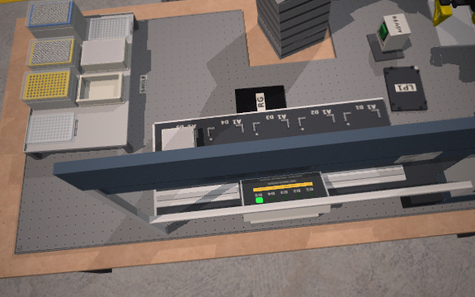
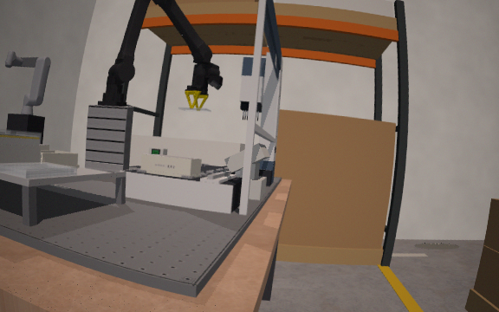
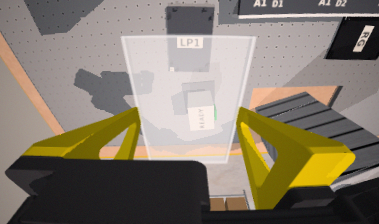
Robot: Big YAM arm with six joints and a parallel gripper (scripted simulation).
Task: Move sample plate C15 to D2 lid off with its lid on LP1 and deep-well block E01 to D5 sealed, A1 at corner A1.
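Now: hand 10 mm short of the lid park LP1 and 290 mm above it. The rest, counted from my hand: clear plate lid (10 mm below); then ready key (150 mm behind, 30 mm to the right, 210 mm below); then black regrip nest RG (60 mm behind, 430 mm to the right, 290 mm below).
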